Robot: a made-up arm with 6 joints.
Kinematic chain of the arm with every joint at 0, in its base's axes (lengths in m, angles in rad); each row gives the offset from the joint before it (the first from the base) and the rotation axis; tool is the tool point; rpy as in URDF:
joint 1: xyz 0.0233 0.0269 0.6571 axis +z
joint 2: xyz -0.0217 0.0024 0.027 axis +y
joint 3: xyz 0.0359 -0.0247 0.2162 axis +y
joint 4: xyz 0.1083 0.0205 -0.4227 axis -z
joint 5: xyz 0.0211 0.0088 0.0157 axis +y
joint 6: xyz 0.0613 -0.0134 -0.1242 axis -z
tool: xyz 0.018 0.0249 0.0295 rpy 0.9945 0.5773 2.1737
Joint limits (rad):
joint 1: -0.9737..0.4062
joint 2: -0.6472..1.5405
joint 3: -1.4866..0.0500
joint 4: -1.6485..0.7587
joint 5: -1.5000..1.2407
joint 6: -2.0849..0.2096
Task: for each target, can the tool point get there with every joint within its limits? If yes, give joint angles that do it. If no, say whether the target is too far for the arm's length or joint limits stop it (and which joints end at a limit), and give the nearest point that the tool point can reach.
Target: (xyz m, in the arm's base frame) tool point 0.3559 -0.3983 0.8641
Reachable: yes | joints -0.8458 0.0273 -1.1296 0.5322 -0.3771 -1.2065
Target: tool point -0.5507 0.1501 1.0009
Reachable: no: joint limits stop it (at a limit: joint 2, joint 3, joint 5) | nearest point -0.2905 0.0942 0.6023 | short by 0.479 m
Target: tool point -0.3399 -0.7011 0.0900
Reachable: no: too far | nearest point 0.1514 -0.3215 0.1952 | short by 0.630 m
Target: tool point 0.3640 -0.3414 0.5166
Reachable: yes | joints -0.8573 0.4204 -0.9559 0.0749 0.1117 -1.1072
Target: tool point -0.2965 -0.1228 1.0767
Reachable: no: joint limits stop it (at a limit: joint 1, joint 2, joint 3, joint 4, joint 5, joint 6) | nearest point -0.0126 -0.0516 1.2297 | short by 0.330 m
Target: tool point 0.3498 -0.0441 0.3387
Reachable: yes | joints -0.1091 0.8697 -0.7411 0.3768 -0.9625 -1.6520
